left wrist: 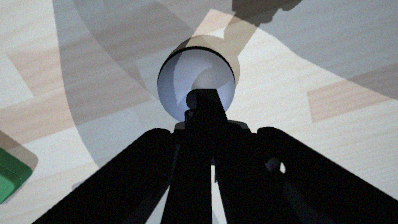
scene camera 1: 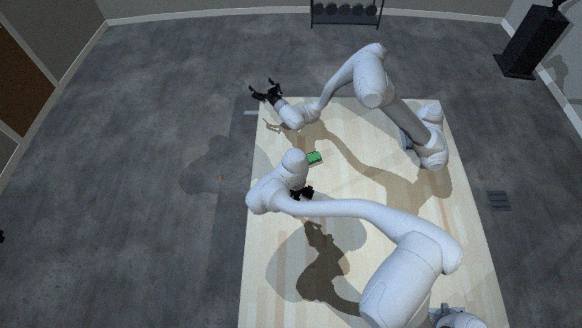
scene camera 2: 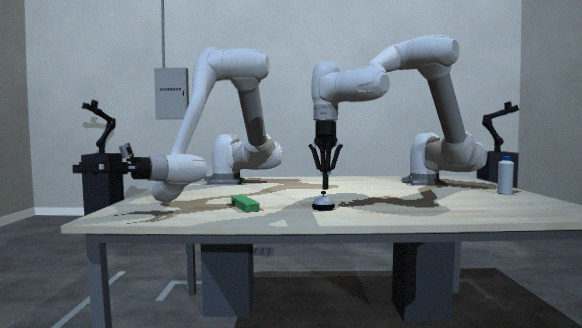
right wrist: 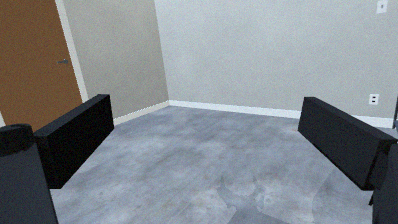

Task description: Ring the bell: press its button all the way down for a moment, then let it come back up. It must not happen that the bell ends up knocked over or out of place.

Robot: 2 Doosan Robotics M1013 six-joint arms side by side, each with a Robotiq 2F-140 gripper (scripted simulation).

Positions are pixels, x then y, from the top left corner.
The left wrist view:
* left gripper: 206, 105
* bell: 196, 67
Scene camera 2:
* left gripper: 325, 189
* right gripper: 75, 167
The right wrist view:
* right gripper: 207, 113
